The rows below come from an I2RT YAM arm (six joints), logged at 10 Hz.
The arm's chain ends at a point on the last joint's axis. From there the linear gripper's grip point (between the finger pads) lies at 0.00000 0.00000 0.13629 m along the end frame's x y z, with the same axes.
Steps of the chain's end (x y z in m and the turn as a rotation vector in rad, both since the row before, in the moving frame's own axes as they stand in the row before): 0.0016 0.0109 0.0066 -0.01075 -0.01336 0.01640; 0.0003 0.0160 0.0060 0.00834 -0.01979 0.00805; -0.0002 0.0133 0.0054 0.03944 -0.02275 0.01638; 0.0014 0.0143 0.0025 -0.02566 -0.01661 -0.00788; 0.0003 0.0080 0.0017 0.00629 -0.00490 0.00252; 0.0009 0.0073 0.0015 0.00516 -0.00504 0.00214
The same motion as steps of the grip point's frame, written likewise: -0.0002 0.0124 0.0066 -0.01075 -0.01336 0.01640; -0.0024 0.0149 0.0060 0.00834 -0.01979 0.00805; -0.0033 0.0079 0.0053 0.03944 -0.02275 0.01638; -0.0008 0.0178 0.0024 -0.02566 -0.01661 -0.00788; -0.0004 0.0071 0.0017 0.00629 -0.00490 0.00252; 0.0002 0.0066 0.0015 0.00516 -0.00504 0.00214
